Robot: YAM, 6 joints.
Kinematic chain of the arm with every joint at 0, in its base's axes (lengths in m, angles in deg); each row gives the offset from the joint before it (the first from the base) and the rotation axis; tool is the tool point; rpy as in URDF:
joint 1: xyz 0 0 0.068 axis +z
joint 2: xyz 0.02 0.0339 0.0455 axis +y
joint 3: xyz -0.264 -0.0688 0 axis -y
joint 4: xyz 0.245 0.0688 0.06 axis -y
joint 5: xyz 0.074 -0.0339 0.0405 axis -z
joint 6: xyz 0.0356 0 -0.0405 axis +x
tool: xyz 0 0 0 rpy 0 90 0
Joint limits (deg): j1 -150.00..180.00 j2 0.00..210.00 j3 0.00..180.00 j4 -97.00..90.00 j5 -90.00..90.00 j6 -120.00..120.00
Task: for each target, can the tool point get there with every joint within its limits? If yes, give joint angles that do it. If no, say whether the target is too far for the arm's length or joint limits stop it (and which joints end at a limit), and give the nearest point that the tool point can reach.
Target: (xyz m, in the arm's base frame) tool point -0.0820 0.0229 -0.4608
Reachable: no: joint limits stop it (at a limit: joint 2) | nearest point -0.1186 0.0331 -0.3579 | short by 0.110 m
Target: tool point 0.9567 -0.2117 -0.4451
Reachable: no: too far | nearest point 0.5479 -0.1212 -0.2008 | short by 0.485 m
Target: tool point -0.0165 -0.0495 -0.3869
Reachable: no: joint limits stop it (at a limit: joint 2) | nearest point -0.0248 -0.0743 -0.3378 | short by 0.056 m
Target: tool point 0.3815 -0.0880 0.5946
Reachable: yes | joints -8.86 127.52 160.32 34.92 52.41 -80.73
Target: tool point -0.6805 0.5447 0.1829
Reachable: no: too far | nearest point -0.5026 0.4023 0.1643 | short by 0.229 m
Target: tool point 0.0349 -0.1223 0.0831
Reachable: yes | joints -60.94 102.64 26.26 -61.14 54.33 -43.09
